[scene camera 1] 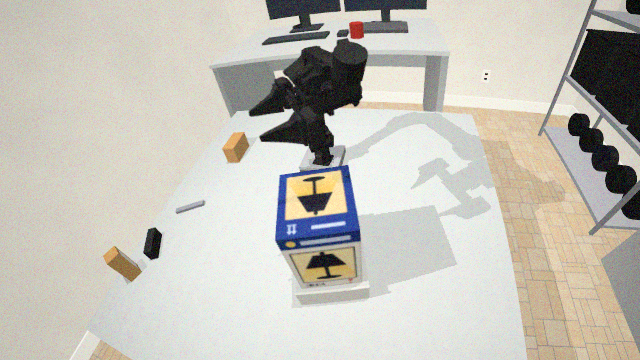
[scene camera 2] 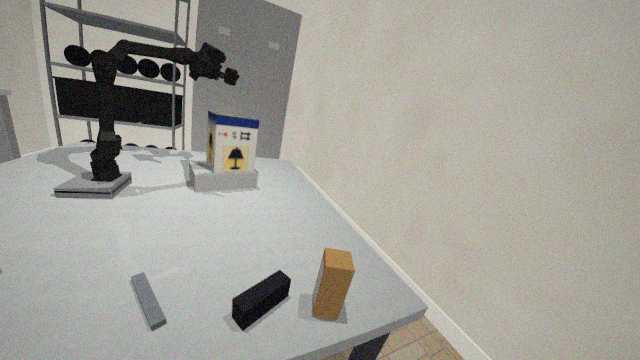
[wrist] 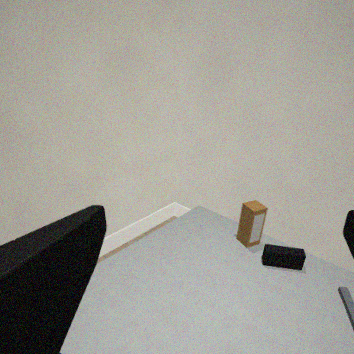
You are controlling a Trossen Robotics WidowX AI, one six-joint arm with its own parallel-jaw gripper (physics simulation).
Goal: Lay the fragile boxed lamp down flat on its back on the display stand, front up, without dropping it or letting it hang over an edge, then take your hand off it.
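Places are measured from the arm's base along level axes (x ahead, y left, z up), in metres.
Pixels of known places: gripper, fingertip midpoint: (scene camera 1: 254,125) (scene camera 2: 228,72) (wrist: 226,219); arm's base, origin of the base link: (scene camera 1: 323,159) (scene camera 2: 107,177).
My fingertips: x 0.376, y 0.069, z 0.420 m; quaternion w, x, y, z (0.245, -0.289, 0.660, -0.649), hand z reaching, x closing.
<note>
Ahead of a thing's pixels: the offset from my fingertips to its top centre.
The boxed lamp {dx +0.018, dy +0.100, dz -0.153 m} (scene camera 1: 320,215) (scene camera 2: 234,145) rests on the low pale display stand (scene camera 1: 332,296) (scene camera 2: 225,181). Its blue face with a large yellow lamp picture points up. The white side faces show printed lamps standing upright. The box looks level, and no overhang shows at the visible edges; its far underside is hidden. My gripper (scene camera 1: 255,125) (scene camera 2: 234,76) (wrist: 226,219) is open and empty, high above the box's level and apart from it. The box does not show in the wrist view.
An orange block {dx +0.291, dy -0.569, dz -0.329 m} (scene camera 1: 122,264) (scene camera 2: 333,284) (wrist: 252,224), a black block {dx +0.164, dy -0.554, dz -0.409 m} (scene camera 1: 153,243) (scene camera 2: 261,300) (wrist: 283,257) and a grey bar {dx -0.043, dy -0.530, dz -0.447 m} (scene camera 1: 190,206) (scene camera 2: 148,301) (wrist: 346,306) lie along one table side. Another orange block {dx -0.386, dy -0.500, dz -0.379 m} (scene camera 1: 236,147) is nearer the arm base.
</note>
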